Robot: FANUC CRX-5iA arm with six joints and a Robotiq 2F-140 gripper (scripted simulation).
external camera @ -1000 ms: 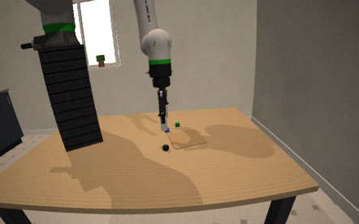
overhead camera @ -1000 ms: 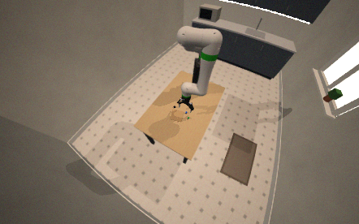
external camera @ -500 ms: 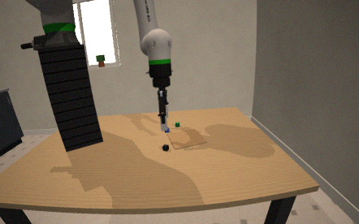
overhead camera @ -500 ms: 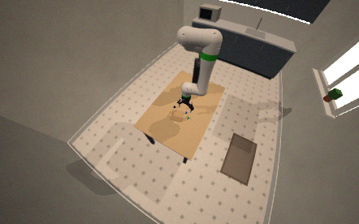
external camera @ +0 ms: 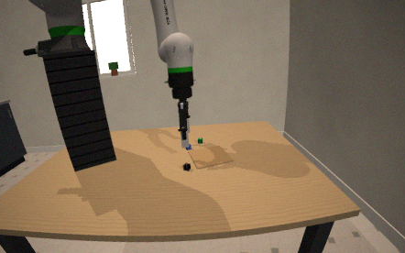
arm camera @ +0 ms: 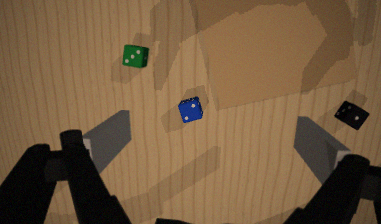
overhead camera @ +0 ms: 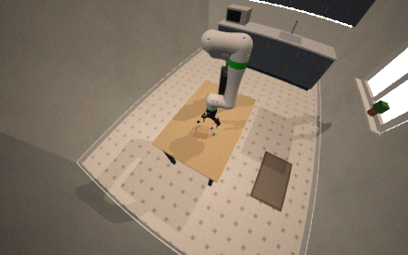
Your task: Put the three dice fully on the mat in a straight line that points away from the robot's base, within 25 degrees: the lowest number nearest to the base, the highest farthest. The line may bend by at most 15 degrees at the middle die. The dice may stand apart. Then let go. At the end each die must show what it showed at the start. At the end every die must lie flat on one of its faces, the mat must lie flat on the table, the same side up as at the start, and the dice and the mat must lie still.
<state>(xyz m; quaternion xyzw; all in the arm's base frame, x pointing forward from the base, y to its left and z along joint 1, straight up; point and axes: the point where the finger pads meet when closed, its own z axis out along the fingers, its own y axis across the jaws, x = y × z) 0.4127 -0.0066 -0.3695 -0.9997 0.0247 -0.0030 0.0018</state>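
Now: hand 20 mm to the right of the blue die and 50 mm above it. Round my hand: black die 140 mm to the right, 50 mm below; then green die 60 mm ahead, 70 mm to the left, 50 mm below; then tan mat 90 mm ahead, 60 mm to the right, 60 mm below.
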